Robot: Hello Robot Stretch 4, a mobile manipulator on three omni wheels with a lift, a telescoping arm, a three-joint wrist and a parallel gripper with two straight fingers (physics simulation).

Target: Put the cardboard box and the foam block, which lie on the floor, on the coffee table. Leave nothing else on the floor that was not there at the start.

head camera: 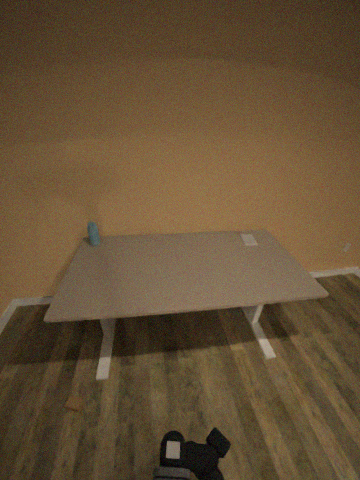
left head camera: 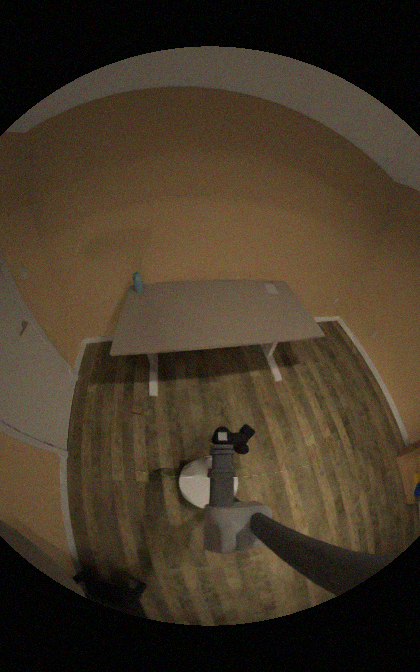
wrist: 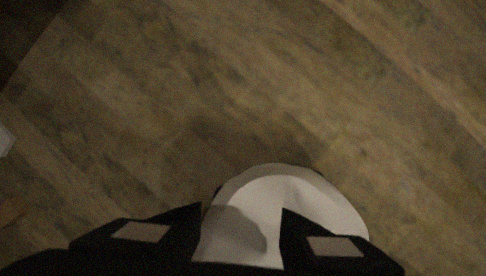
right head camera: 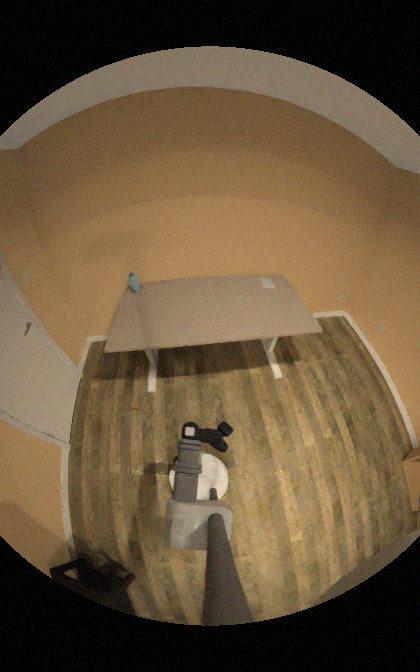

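Observation:
A small brown block, apparently the cardboard box, lies on the floor in front of the desk's left leg. My gripper is partly open, with nothing between its fingers. It points down above the floor beside my round white base, well short of the box. The coffee table is dark and partly shows at the lower left edge of the side head views. The foam block does not show in these views.
A grey desk stands against the far wall. It bears a blue bottle and a white sheet. A wooden shelf unit is at the right edge.

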